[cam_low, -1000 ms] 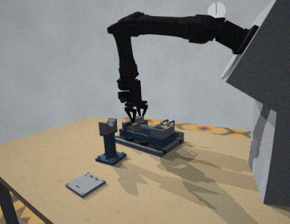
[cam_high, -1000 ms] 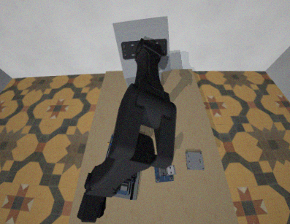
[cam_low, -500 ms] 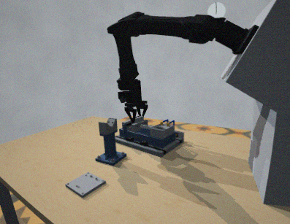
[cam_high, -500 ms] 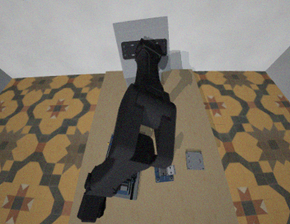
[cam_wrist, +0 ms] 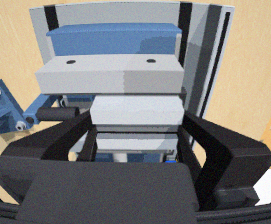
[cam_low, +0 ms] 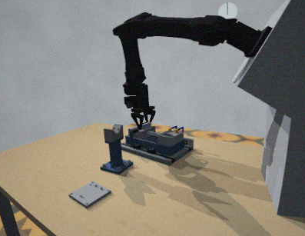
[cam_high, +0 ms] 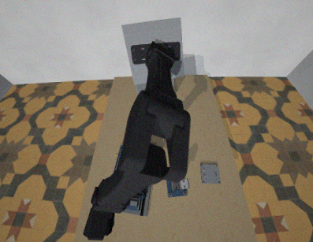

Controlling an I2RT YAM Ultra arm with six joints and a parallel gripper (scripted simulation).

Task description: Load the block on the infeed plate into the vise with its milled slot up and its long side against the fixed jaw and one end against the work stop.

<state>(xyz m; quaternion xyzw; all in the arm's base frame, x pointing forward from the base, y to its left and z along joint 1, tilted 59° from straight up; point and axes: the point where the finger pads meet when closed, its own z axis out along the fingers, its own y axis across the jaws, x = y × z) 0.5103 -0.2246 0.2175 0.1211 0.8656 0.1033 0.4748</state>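
Right now my hand is 10 mm below the part. From my hand the other things lie so: fixed jaw (30 mm ahead, 20 mm below, 10 mm to the left); then moving jaw (30 mm to the left, 30 mm behind, 20 mm below); then work stop (60 mm to the left, 10 mm below, 10 mm ahead).
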